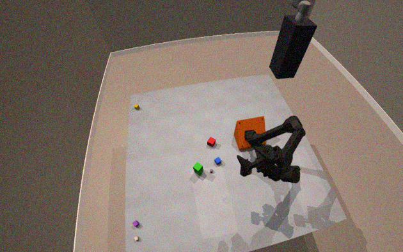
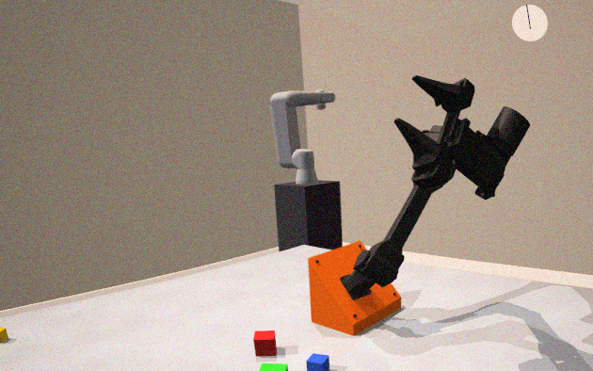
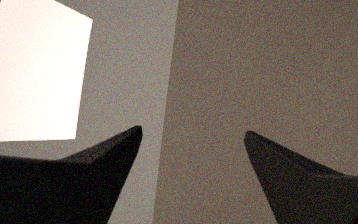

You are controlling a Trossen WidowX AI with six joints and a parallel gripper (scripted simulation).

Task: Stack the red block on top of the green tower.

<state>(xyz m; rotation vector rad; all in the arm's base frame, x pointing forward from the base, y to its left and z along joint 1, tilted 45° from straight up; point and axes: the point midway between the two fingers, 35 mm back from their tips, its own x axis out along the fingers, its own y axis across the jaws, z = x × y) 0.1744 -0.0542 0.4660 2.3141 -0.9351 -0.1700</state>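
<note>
The red block is 7 cm ahead of my gripper tip, 30 cm to the right of it and 46 cm below it. The rest, counted from my gripper tip: blue block (5 cm ahead, 16 cm to the right, 47 cm below); purple block (58 cm ahead, 16 cm to the left, 47 cm below); white block (58 cm ahead, 24 cm to the left, 47 cm below).
</note>
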